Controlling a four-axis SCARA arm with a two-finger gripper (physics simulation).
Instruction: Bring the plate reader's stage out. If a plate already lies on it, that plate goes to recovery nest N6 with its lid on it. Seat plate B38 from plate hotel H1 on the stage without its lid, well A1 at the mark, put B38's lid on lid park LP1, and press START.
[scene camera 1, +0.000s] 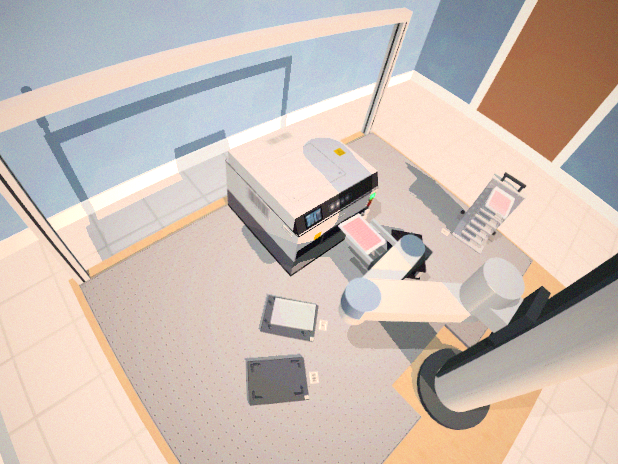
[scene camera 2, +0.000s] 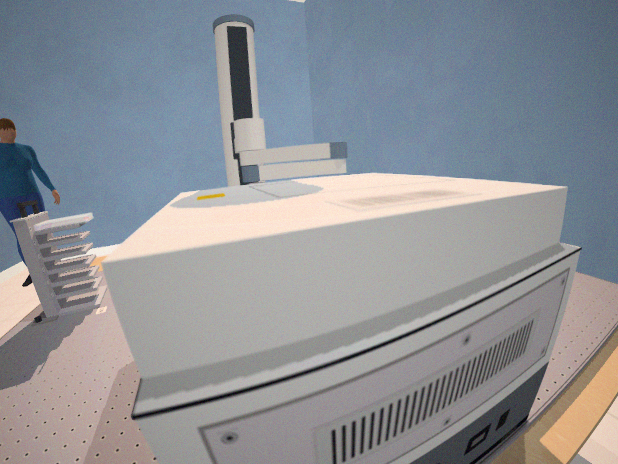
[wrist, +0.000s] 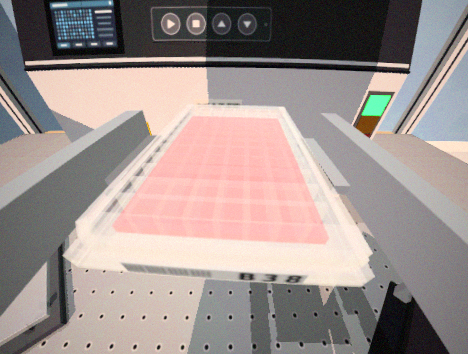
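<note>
There's a dark lid pad (scene camera 1: 301, 334) (wrist: 57, 319) that I can see from scene camera 1 and from the wrist as well. And I can see my gripper (wrist: 230, 127) too.
</note>
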